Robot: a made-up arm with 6 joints. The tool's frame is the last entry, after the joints.
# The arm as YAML. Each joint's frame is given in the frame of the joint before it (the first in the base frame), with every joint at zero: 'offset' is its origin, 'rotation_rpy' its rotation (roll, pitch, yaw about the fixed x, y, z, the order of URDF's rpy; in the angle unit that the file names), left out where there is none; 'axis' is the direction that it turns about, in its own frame. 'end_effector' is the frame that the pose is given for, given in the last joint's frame.
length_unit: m
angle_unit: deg
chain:
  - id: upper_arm
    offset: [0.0, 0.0, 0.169]
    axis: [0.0, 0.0, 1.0]
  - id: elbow
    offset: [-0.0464, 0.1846, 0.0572]
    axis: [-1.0, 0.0, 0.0]
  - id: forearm
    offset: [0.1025, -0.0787, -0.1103]
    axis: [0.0, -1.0, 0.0]
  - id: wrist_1
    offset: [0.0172, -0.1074, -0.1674]
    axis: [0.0, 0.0, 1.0]
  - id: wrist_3
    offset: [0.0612, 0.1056, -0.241]
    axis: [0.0, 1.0, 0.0]
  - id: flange
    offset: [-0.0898, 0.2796, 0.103]
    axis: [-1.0, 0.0, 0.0]
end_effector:
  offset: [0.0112, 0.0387, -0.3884]
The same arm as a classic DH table. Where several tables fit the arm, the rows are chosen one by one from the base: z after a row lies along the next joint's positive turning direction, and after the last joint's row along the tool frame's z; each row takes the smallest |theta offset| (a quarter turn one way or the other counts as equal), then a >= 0, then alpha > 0; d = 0 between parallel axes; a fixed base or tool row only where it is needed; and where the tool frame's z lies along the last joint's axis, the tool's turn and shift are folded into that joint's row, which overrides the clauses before.
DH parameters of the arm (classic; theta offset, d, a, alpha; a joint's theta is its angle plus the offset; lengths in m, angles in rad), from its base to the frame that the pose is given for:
upper_arm: 1.5708 0.2262 0.1846 -1.5708
elbow: 1.5708 -0.0561 0.1103 -1.5708
forearm: 1.5708 0.1861 0.0172 -1.5708
wrist_1: 0 -0.4084 0.0612 -1.5708
wrist_3: -1.5708 0.3852 0.103 1.5708
flange: 1.5708 0.0786 0.0387 1.5708
tool (fixed): -1.5708 -0.3884 0 0

